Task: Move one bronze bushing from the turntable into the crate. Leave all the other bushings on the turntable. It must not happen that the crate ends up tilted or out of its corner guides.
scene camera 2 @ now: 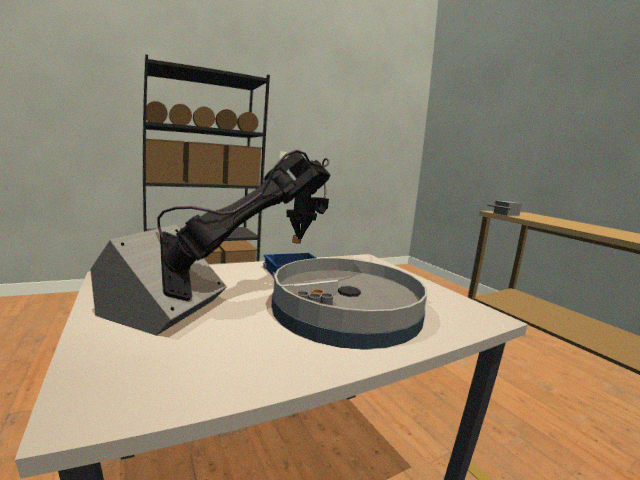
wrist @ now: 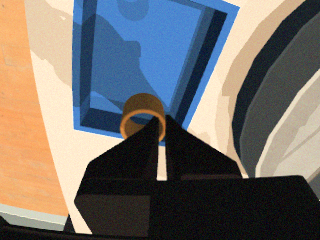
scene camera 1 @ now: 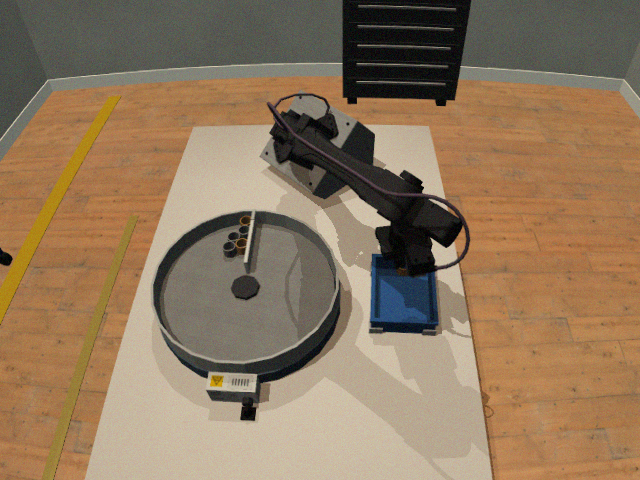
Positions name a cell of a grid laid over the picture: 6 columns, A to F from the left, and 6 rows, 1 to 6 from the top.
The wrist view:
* gripper: D4
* blue crate: C2
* bronze bushing: C3
